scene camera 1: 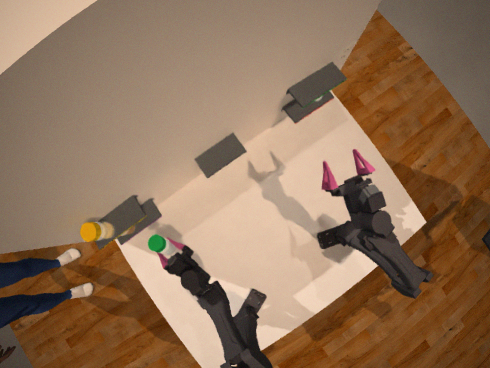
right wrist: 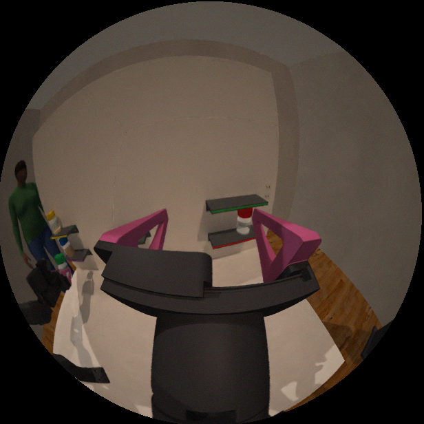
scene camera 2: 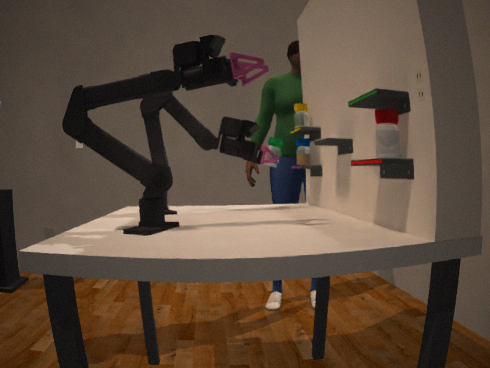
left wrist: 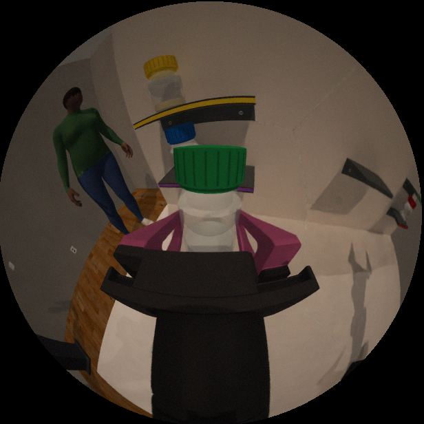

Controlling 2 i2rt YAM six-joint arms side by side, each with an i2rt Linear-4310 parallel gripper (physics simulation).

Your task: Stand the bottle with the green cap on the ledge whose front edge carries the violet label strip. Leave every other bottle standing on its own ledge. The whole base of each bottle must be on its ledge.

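Places are measured from the left arm's base along level axes (x left, y down, z back), in centimetres.
Pixels of known places: left gripper, between the fingertips: (scene camera 2: 274,157); right gripper, between the fingertips: (scene camera 1: 339,155) (scene camera 2: 266,65); left arm's base, origin of its link: (scene camera 1: 248,311); right arm's base, origin of its link: (scene camera 1: 340,233) (scene camera 2: 152,229).
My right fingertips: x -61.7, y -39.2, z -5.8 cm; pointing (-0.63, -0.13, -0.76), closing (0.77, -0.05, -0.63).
Note:
Ahead of a thing's pixels: the offset from my right fingertips to its top centre. "pt": to the spot under its first point.
My left gripper (scene camera 1: 165,248) (scene camera 2: 270,156) (left wrist: 209,213) is shut on the green-capped bottle @(dx +49.7, dy +13.1, dz -34.2 cm) (scene camera 1: 157,243) (scene camera 2: 275,142) (left wrist: 210,167) (right wrist: 59,259), roughly upright, in front of and apart from the violet-strip ledge (scene camera 1: 154,213) (scene camera 2: 315,171) (left wrist: 247,176). The blue-capped bottle @(dx +52.1, dy +13.1, dz -50.1 cm) (scene camera 2: 303,156) (left wrist: 180,133) (right wrist: 65,243) stands on that ledge, toward its left in the left wrist view. The yellow-capped bottle @(dx +52.6, dy -1.0, dz -50.1 cm) (scene camera 1: 91,232) (scene camera 2: 300,117) (left wrist: 165,90) stands on the yellow-strip ledge @(pt dx +45.6, dy +10.9, dz -50.5 cm) (scene camera 2: 313,132) (left wrist: 215,115) above. The red-capped bottle @(dx -26.4, dy +13.1, dz -13.4 cm) (scene camera 2: 387,137) (right wrist: 244,222) stands on the red-strip ledge @(pt dx -25.6, dy +25.7, dz -17.5 cm) (scene camera 2: 397,169) (right wrist: 225,237). My right gripper (scene camera 1: 340,156) (scene camera 2: 266,67) (right wrist: 209,213) is open and empty.
The green-strip ledge @(dx -22.9, dy +9.6, dz -14.4 cm) (scene camera 1: 317,84) (scene camera 2: 385,100) (right wrist: 237,202) lies above the red-strip one. Another ledge @(dx +13.1, dy +16.6, dz -31.7 cm) (scene camera 1: 220,155) (scene camera 2: 337,144) (left wrist: 365,177) stands out from the wall between the two pairs. A person (scene camera 2: 282,105) (left wrist: 87,140) stands beyond the table (scene camera 2: 250,269).

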